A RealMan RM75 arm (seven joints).
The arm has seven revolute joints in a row. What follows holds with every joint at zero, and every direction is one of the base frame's.
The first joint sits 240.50 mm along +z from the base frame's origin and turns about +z.
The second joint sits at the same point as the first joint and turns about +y.
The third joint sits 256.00 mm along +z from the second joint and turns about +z.
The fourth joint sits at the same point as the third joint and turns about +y.
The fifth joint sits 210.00 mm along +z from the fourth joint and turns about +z.
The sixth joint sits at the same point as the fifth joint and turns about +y.
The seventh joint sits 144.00 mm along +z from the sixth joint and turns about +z.
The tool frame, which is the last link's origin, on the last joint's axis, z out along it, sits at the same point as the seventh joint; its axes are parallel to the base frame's.
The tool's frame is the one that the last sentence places.
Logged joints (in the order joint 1, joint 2, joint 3, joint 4, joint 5, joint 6, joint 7), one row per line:
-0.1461 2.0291 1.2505 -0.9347 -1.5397 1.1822 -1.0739
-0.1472 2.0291 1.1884 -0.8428 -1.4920 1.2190 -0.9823
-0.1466 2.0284 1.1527 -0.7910 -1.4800 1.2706 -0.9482
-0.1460 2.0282 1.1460 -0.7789 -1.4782 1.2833 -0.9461
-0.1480 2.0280 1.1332 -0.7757 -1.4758 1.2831 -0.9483
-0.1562 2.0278 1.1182 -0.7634 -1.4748 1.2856 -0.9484
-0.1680 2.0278 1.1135 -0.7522 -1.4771 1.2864 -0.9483
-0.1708 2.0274 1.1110 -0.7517 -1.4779 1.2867 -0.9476
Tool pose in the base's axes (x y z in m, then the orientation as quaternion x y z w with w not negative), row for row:
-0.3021 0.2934 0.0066 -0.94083 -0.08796 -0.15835 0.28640
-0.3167 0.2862 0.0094 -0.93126 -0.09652 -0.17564 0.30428
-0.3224 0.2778 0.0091 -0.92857 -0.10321 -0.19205 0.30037
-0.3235 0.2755 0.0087 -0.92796 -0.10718 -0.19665 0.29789
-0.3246 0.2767 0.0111 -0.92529 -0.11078 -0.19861 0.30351
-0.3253 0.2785 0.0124 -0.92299 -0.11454 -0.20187 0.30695
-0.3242 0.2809 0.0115 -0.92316 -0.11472 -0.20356 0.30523
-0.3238 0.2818 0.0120 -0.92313 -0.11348 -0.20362 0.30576
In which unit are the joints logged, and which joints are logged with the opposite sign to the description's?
The joints are logged in radians. Opposite sign: joint 2, joint 4, joint 5.
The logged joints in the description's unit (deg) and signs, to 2 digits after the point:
-8.37 -116.26 71.65 53.55 88.22 67.74 -61.53
-8.43 -116.26 68.09 48.29 85.49 69.84 -56.28
-8.40 -116.22 66.04 45.32 84.80 72.80 -54.33
-8.37 -116.21 65.66 44.63 84.69 73.53 -54.21
-8.48 -116.20 64.93 44.44 84.56 73.52 -54.33
-8.95 -116.18 64.07 43.74 84.50 73.66 -54.34
-9.63 -116.18 63.80 43.10 84.63 73.71 -54.33
-9.79 -116.16 63.66 43.07 84.68 73.72 -54.29

